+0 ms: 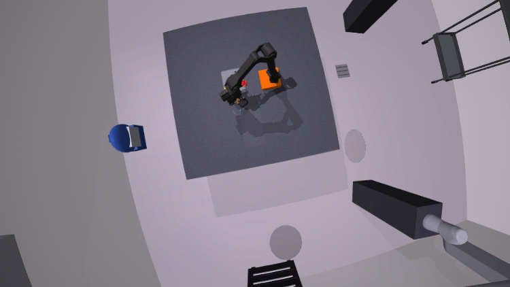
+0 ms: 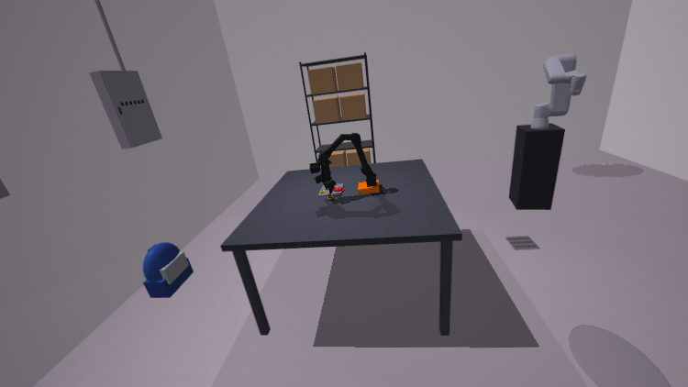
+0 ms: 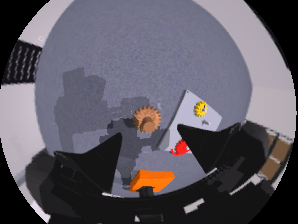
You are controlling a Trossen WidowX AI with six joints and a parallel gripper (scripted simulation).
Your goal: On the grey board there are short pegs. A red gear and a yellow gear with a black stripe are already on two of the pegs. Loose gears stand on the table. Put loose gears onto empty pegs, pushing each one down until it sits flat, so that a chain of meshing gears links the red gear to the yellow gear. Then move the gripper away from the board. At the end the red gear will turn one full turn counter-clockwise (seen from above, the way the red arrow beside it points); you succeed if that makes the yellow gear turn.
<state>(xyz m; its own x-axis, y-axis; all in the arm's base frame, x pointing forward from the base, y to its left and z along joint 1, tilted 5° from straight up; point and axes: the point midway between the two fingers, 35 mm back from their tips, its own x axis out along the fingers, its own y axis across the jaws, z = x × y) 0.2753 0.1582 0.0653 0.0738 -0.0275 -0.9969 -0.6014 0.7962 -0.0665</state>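
The brown gear is 4 cm below my gripper tip. Also, from my gripper tip: yellow gear 11 cm to the right, 9 cm ahead, 4 cm below; then teal gear 17 cm to the right, 3 cm below, 3 cm ahead; then red gear 14 cm to the right, 4 cm below, 2 cm behind.
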